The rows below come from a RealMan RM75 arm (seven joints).
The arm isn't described. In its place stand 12 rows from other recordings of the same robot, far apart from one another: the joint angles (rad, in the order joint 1, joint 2, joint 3, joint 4, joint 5, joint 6, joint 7), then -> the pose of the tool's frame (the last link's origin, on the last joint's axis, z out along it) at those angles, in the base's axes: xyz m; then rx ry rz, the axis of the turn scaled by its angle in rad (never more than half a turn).
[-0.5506 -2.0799 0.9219 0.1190 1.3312 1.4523 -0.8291] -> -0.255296 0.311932 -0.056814 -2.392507 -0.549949 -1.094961
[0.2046 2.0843 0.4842 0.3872 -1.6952 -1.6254 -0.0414] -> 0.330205 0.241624 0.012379 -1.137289 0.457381 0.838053
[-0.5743 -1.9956 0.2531 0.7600 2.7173 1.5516 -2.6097] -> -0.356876 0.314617 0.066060 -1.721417 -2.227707 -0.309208
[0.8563 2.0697 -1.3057 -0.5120 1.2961 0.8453 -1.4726] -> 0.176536 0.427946 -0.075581 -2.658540 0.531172 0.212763
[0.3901 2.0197 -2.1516 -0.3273 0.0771 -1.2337 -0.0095] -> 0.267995 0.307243 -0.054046 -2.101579 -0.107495 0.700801
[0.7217 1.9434 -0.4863 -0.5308 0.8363 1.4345 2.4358] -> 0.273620 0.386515 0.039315 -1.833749 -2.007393 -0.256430
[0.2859 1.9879 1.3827 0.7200 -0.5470 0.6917 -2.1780] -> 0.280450 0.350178 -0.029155 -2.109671 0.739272 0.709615
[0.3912 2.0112 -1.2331 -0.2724 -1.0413 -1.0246 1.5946] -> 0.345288 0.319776 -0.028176 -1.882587 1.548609 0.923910
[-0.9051 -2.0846 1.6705 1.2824 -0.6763 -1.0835 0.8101] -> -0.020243 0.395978 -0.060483 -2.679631 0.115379 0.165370
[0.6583 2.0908 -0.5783 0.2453 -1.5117 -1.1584 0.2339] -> 0.259854 0.300681 -0.120908 -2.380425 0.354347 0.690913
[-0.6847 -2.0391 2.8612 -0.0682 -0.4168 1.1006 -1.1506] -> -0.295472 0.340851 -0.074113 -2.438900 -1.013096 -0.614578
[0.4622 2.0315 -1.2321 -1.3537 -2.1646 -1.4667 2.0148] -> 0.186327 0.350193 0.030313 -2.796186 0.473618 0.033554
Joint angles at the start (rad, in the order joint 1, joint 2, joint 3, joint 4, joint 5, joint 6, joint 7): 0.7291 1.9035 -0.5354 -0.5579 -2.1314 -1.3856 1.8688
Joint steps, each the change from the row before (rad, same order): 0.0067 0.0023 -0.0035 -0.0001 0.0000 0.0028 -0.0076; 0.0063 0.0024 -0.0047 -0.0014 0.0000 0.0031 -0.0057; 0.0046 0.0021 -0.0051 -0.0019 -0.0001 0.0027 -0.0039; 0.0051 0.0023 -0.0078 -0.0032 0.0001 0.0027 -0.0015; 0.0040 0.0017 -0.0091 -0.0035 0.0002 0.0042 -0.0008; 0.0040 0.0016 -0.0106 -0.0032 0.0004 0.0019 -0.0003; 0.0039 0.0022 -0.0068 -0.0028 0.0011 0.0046 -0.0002; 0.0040 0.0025 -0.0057 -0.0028 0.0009 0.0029 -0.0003; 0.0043 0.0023 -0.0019 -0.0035 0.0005 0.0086 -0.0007; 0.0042 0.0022 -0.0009 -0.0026 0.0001 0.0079 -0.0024; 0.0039 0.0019 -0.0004 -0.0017 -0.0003 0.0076 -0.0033; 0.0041 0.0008 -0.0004 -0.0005 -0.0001 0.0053 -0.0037; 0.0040 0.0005 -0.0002 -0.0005 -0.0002 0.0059 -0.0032; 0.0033 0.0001 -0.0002 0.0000 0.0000 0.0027 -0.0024; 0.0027 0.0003 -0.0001 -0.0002 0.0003 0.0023 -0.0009; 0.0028 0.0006 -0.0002 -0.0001 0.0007 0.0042 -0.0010
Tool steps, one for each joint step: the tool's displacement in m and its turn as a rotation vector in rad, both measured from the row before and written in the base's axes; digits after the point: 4 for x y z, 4 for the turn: -0.0029 0.0016 -0.0014 0.0000 -0.0056 0.0128; -0.0029 0.0016 -0.0013 -0.0001 -0.0061 0.0118; -0.0022 0.0012 -0.0011 -0.0006 -0.0058 0.0092; -0.0027 0.0013 -0.0012 -0.0021 -0.0067 0.0093; -0.0021 0.0013 -0.0010 -0.0013 -0.0082 0.0076; -0.0023 0.0009 -0.0013 -0.0043 -0.0078 0.0087; -0.0021 0.0013 -0.0010 0.0002 -0.0050 0.0059; -0.0023 0.0011 -0.0011 -0.0007 -0.0037 0.0065; -0.0019 0.0020 -0.0001 0.0071 -0.0043 0.0037; -0.0017 0.0018 -0.0002 0.0068 -0.0042 0.0044; -0.0015 0.0017 -0.0002 0.0065 -0.0043 0.0043; -0.0015 0.0015 -0.0001 0.0047 -0.0038 0.0052; -0.0014 0.0016 0.0001 0.0054 -0.0039 0.0044; -0.0012 0.0010 0.0001 0.0026 -0.0022 0.0042; -0.0011 0.0009 0.0000 0.0021 -0.0009 0.0026; -0.0011 0.0011 0.0000 0.0035 -0.0011 0.0020
